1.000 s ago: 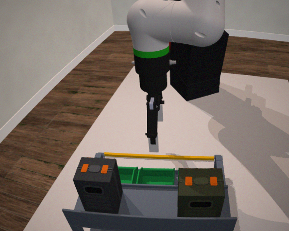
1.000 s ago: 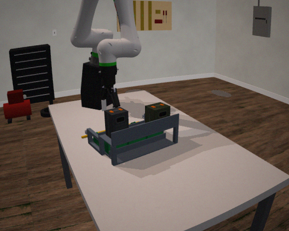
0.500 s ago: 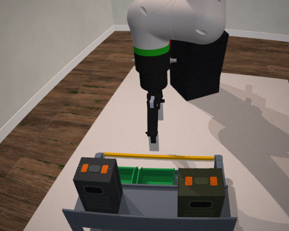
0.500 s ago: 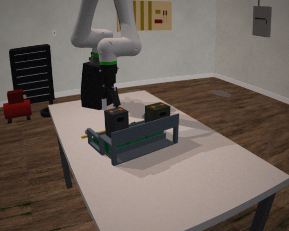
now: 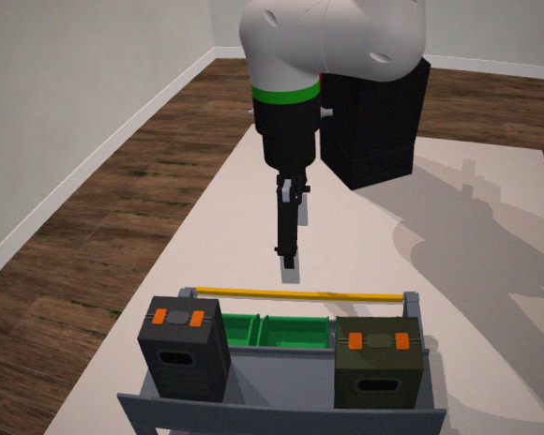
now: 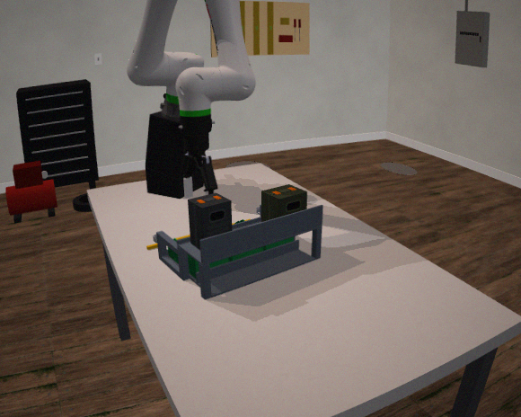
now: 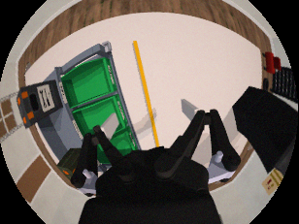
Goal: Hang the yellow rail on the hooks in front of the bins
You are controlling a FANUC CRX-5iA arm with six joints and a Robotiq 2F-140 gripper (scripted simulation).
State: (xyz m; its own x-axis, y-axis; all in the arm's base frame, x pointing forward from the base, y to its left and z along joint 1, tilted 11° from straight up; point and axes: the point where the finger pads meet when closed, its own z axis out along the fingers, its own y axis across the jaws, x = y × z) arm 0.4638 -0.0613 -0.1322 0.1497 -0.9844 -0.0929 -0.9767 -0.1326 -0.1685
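My hand is 11 cm above the yellow rail. Also, from my hand: rack shelf: 27 cm ahead, 6 cm to the left, 2 cm below.
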